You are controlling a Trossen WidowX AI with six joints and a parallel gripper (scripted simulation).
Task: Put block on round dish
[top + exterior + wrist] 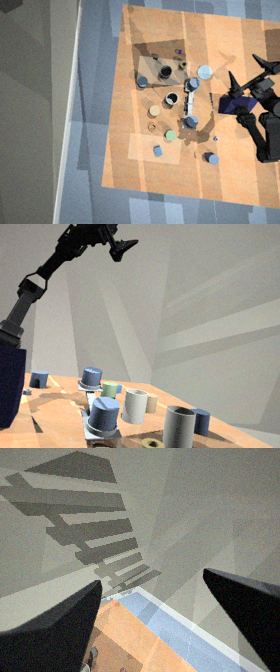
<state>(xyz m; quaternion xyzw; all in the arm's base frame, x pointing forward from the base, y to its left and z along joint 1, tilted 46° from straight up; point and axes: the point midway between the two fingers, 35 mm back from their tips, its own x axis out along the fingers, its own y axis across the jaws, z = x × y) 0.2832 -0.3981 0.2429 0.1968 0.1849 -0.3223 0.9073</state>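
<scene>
Now: the grey block 10 mm ahead of my gripper tip and 540 mm below it. Also, from my gripper tip: blue block: 180 mm ahead, 480 mm to the left, 560 mm below; pale blue round dish: 70 mm behind, 110 mm to the right, 580 mm below.
</scene>
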